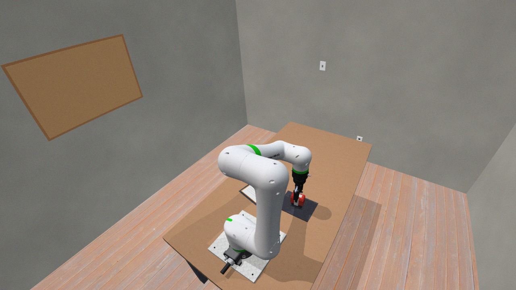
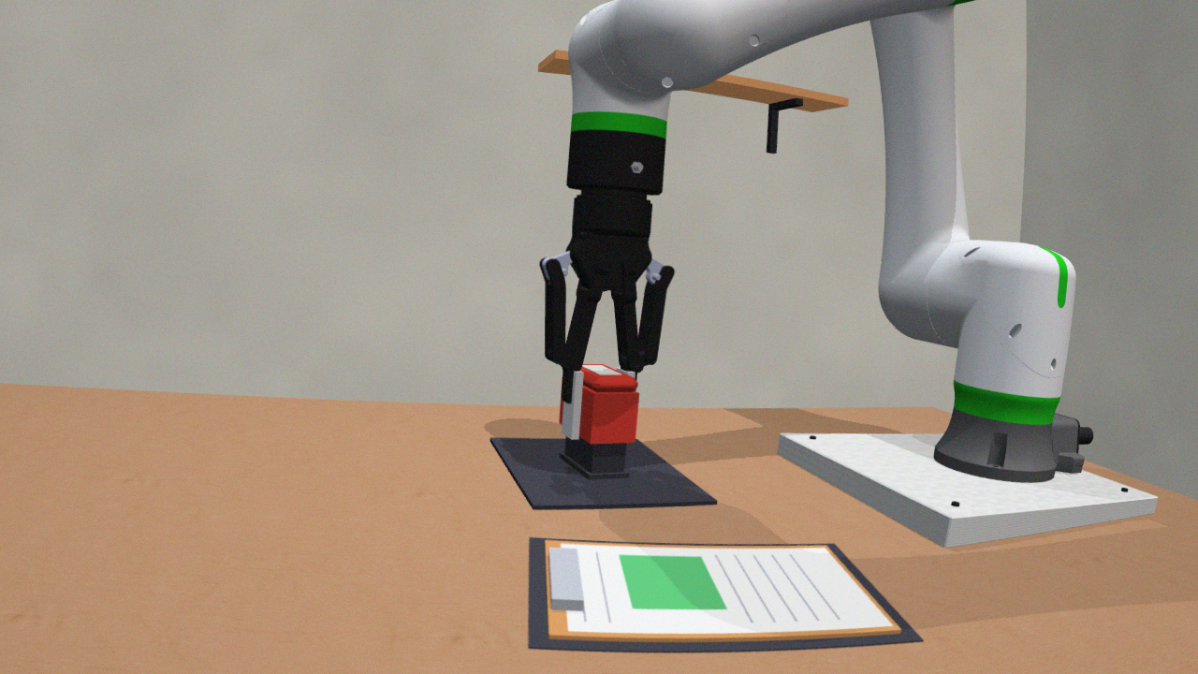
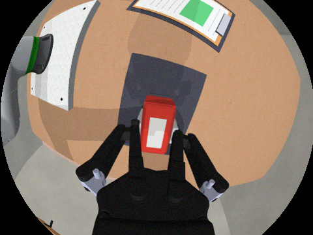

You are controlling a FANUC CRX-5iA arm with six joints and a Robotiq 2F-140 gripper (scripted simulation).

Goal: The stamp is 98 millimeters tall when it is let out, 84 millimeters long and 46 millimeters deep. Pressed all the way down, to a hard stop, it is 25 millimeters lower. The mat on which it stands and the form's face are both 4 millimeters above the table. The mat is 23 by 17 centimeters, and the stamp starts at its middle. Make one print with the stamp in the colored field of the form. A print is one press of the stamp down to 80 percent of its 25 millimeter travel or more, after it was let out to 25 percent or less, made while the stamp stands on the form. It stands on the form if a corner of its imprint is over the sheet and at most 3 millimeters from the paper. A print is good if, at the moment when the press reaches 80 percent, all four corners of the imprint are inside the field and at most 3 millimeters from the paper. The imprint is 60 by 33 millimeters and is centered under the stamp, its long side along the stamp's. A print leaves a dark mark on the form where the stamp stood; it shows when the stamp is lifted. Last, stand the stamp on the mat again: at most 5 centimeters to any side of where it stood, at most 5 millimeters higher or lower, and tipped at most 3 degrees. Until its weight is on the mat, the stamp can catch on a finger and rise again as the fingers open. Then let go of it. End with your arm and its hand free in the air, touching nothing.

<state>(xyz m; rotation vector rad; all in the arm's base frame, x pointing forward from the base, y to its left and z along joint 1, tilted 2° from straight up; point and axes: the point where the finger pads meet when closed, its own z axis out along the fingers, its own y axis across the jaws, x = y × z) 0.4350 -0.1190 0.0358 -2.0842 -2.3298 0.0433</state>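
Right now the red stamp is 2 cm below my hand. From my hand the other things lie so: dark mat (7 cm below); clipboard (30 cm to the left, 6 cm below, 1 cm ahead); black foot (5 cm below).
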